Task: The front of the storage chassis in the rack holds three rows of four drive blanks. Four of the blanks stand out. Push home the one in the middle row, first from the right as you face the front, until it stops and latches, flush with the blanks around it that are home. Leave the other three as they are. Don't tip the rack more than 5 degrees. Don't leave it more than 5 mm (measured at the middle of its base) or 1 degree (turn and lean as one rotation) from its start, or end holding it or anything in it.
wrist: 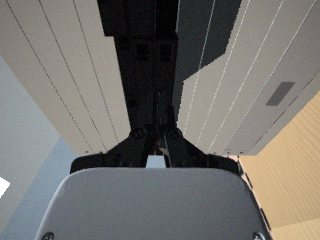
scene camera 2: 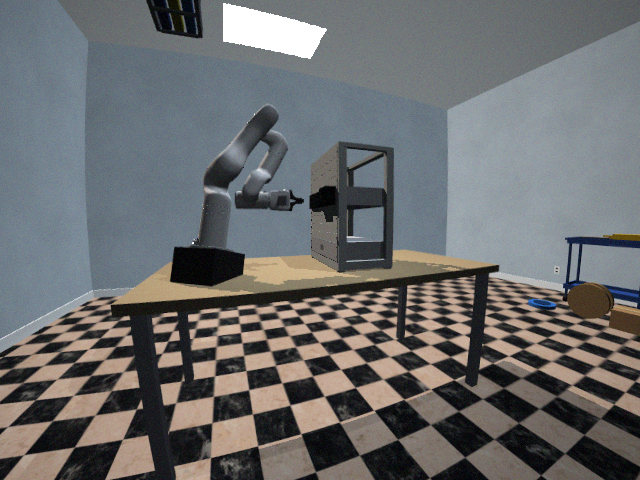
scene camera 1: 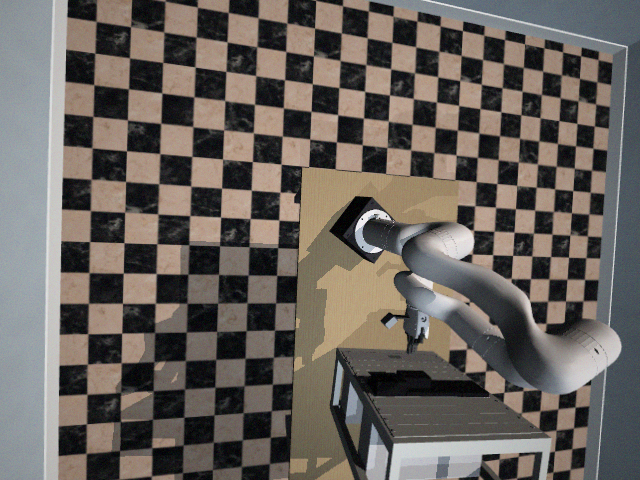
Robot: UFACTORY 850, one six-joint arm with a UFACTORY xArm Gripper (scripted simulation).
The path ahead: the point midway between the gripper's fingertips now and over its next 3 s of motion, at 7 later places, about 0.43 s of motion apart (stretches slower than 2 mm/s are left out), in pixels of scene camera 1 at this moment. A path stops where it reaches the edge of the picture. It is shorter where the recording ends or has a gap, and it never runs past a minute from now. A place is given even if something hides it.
The gripper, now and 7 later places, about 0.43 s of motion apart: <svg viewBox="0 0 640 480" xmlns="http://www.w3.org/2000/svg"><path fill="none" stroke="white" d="M411 354L408 355L397 359L386 364L380 367L378 369L380 370L382 371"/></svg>
